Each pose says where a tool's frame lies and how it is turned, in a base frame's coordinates. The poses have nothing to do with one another.
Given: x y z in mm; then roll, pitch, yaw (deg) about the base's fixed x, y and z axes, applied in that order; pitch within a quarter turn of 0, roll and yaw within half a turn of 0.
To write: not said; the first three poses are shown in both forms.
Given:
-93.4, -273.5, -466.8, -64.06, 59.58, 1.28
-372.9, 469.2, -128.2, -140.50, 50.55, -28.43
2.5, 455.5, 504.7, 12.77, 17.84, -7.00
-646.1, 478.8, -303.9, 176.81, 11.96, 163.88
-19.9, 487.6, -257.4, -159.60, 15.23, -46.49
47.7, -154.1, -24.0, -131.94, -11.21, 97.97
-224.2, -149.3, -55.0, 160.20, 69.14, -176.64
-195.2, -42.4, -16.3, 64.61, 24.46, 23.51
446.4, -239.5, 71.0, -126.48, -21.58, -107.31
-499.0, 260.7, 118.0, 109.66, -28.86, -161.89
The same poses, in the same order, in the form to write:
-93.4, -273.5, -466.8, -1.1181, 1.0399, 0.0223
-372.9, 469.2, -128.2, -2.4522, 0.8823, -0.4962
2.5, 455.5, 504.7, 0.2229, 0.3114, -0.1222
-646.1, 478.8, -303.9, 3.0859, 0.2087, 2.8602
-19.9, 487.6, -257.4, -2.7855, 0.2658, -0.8114
47.7, -154.1, -24.0, -2.3028, -0.1957, 1.7099
-224.2, -149.3, -55.0, 2.7960, 1.2067, -3.0829
-195.2, -42.4, -16.3, 1.1277, 0.4269, 0.4103
446.4, -239.5, 71.0, -2.2075, -0.3766, -1.8729
-499.0, 260.7, 118.0, 1.9139, -0.5037, -2.8255

